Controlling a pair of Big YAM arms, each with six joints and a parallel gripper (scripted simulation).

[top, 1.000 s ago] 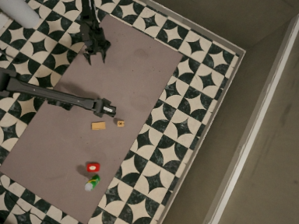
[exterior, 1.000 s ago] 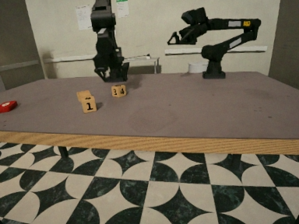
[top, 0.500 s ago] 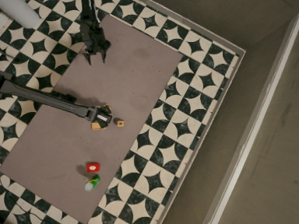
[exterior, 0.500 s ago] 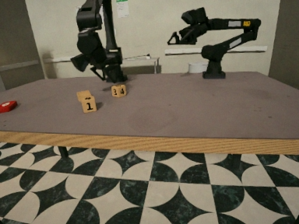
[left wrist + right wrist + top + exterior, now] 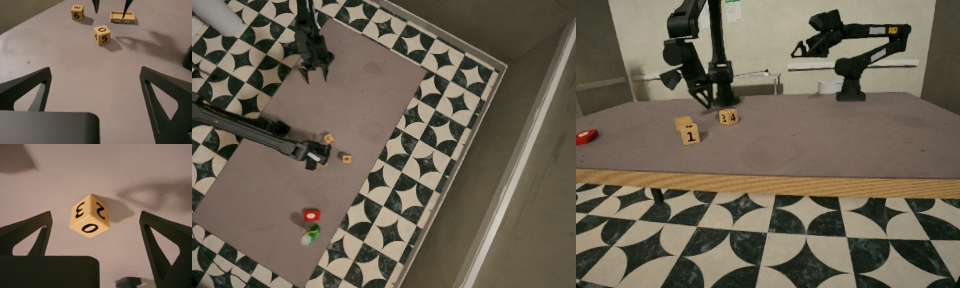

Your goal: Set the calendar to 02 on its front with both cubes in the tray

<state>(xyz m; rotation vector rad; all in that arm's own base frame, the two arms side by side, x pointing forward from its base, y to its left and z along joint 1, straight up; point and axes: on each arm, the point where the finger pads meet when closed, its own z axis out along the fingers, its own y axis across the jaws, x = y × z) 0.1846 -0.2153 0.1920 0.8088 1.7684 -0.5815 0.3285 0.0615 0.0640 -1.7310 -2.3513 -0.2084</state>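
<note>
Right now my right hand is 10 mm past the cube, 60 mm to the right of it and 50 mm above it. From my right hand the other things lie so: wooden tray (110 mm to the right, 70 mm below); red block (120 mm ahead, 400 mm to the right, 60 mm below); white bottle (190 mm ahead, 490 mm to the right, 10 mm below).
</note>
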